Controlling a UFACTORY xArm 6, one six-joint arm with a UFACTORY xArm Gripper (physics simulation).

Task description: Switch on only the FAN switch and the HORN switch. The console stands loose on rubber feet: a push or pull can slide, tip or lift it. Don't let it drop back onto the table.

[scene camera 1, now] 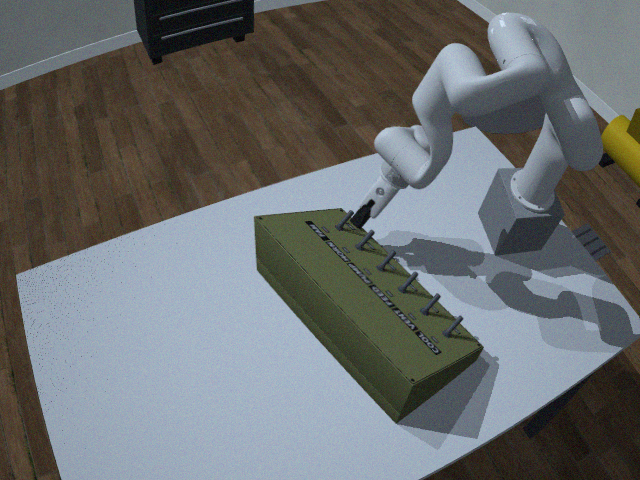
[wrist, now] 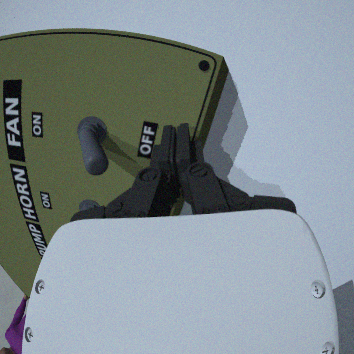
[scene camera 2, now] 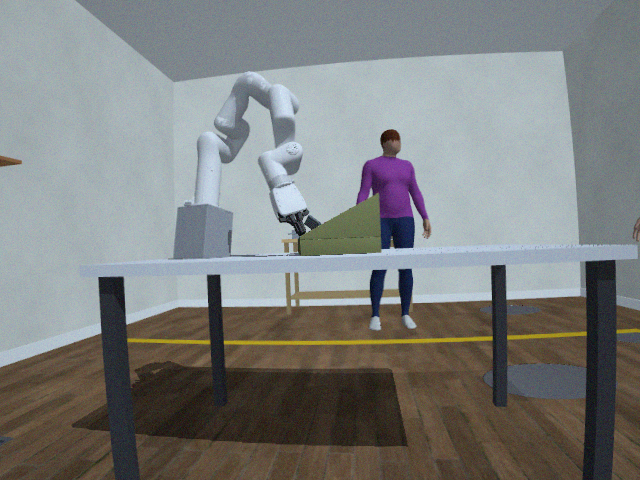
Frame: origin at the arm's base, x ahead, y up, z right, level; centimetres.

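Seen in the pictures: gripper, fingertip midpoint: (scene camera 1: 355, 224) (wrist: 178, 142) (scene camera 2: 302, 234); arm's base, origin of the base link: (scene camera 1: 532, 191) (scene camera 2: 205, 209).
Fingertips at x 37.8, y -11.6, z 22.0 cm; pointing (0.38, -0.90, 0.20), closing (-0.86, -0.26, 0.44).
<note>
Pixels of each thing's top centre, then the offset from my fingertips to it. "spot": a spot on its surface instead.
- FAN lever, middle of its top: (wrist: 67, 156) (scene camera 1: 346, 213) dy +6.3, dx +3.8, dz -0.6 cm
- HORN lever, surface spot: (wrist: 89, 204) (scene camera 1: 357, 244) spot: dy +2.8, dx +5.0, dz -7.2 cm
- OFF label, surface spot: (wrist: 147, 139) spot: dy +0.8, dx +2.0, dz -0.5 cm
- PUMP lever, middle of its top: (scene camera 1: 388, 254) dy +6.3, dx +2.8, dz -15.0 cm
- FEED lever, middle of its top: (scene camera 1: 411, 275) dy +6.3, dx +2.4, dz -22.2 cm
- VENT lever, middle of its top: (scene camera 1: 433, 297) dy +6.3, dx +1.9, dz -29.4 cm
- COOL lever, middle of its top: (scene camera 1: 456, 320) dy +6.3, dx +1.4, dz -36.5 cm
The olive sloped console (scene camera 1: 305, 263) (scene camera 2: 351, 227) (wrist: 135, 65) rests on the table. The FAN lever (scene camera 1: 344, 220) (wrist: 95, 150) and the HORN lever (scene camera 1: 364, 240) (wrist: 89, 204) lean toward the low OFF edge in scene camera 1, like the other levers. HORN is mostly hidden by my gripper in the wrist view. My gripper (scene camera 1: 357, 224) (scene camera 2: 301, 232) (wrist: 178, 142) is shut and empty. Its fingertips are low at the console's low edge, on the OFF side of the FAN lever and beside the OFF label (wrist: 147, 139). Whether they touch the console is unclear.
The PUMP lever (scene camera 1: 386, 260), FEED lever (scene camera 1: 408, 282), VENT lever (scene camera 1: 430, 304) and COOL lever (scene camera 1: 453, 326) continue the row. The robot's grey base block (scene camera 1: 511, 222) (scene camera 2: 202, 231) stands on the white table (scene camera 1: 155, 335) (scene camera 2: 465, 258). A person (scene camera 2: 392, 186) stands behind the table.
</note>
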